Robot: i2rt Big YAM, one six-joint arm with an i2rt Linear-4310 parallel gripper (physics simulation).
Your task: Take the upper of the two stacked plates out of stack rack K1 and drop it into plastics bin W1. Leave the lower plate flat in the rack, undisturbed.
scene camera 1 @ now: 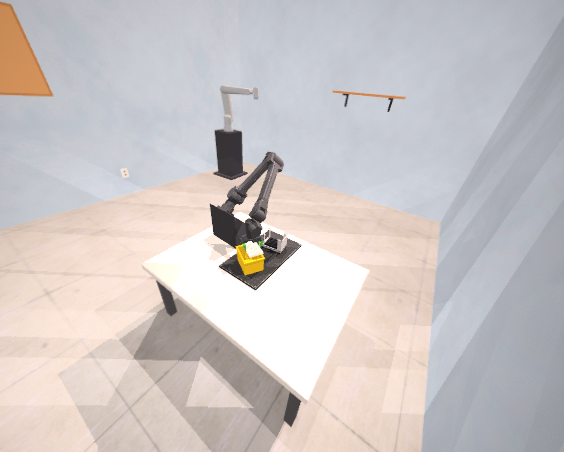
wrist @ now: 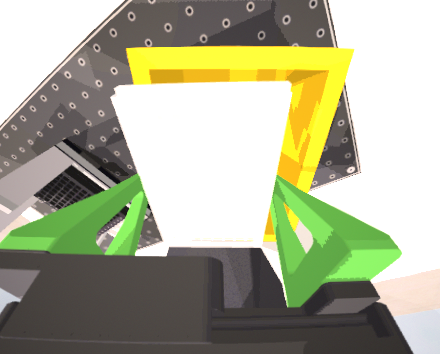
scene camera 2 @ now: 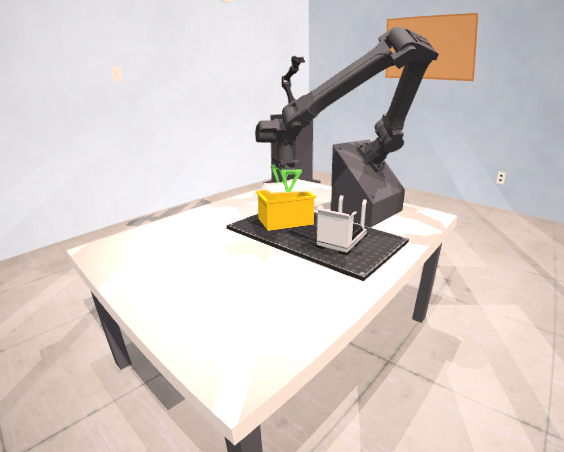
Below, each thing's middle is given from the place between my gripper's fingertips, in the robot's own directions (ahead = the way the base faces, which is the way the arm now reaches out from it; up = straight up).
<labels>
I see the white plate (wrist: pixel 207 153) 10 mm above my hand.
</labels>
